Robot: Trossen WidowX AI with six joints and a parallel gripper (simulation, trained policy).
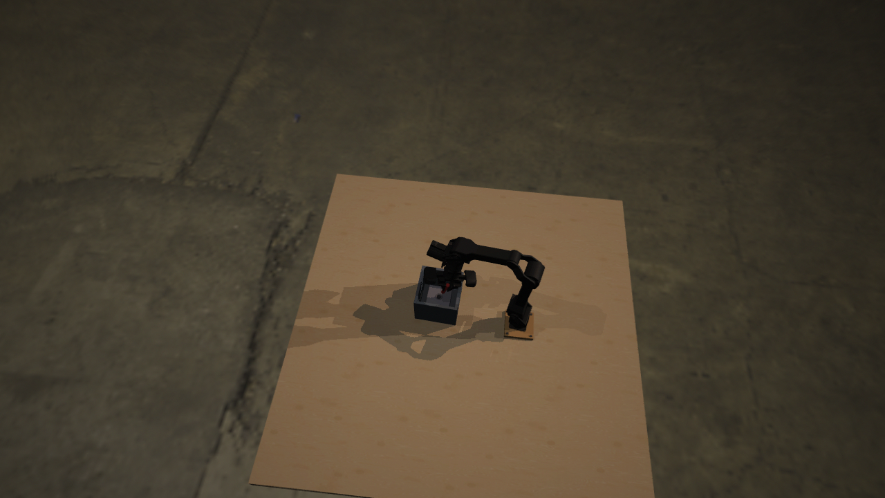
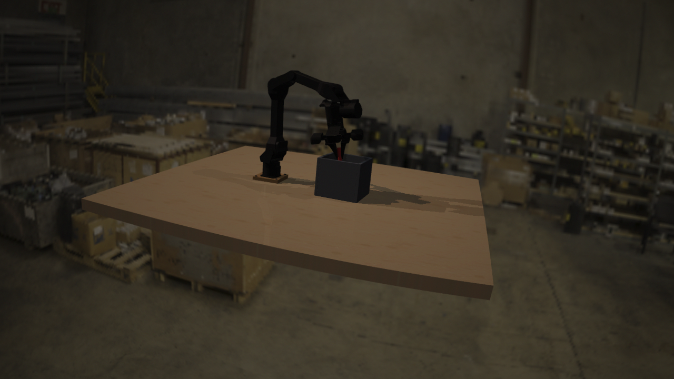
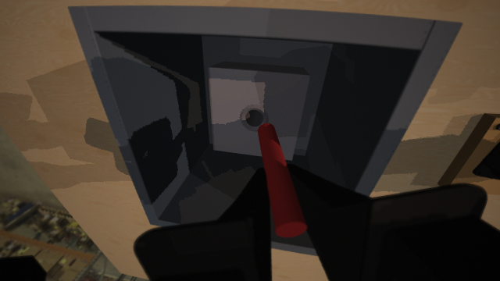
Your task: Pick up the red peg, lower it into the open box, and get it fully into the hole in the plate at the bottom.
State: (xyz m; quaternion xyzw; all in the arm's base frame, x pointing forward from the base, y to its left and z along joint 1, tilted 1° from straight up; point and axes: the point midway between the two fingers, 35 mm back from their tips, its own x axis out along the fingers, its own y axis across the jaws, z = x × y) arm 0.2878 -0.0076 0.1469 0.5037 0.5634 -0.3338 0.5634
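My gripper tip is now 1 cm to the left of the red peg. Also, from my gripper tip: light grey plate 8 cm below, 2 cm ahead.
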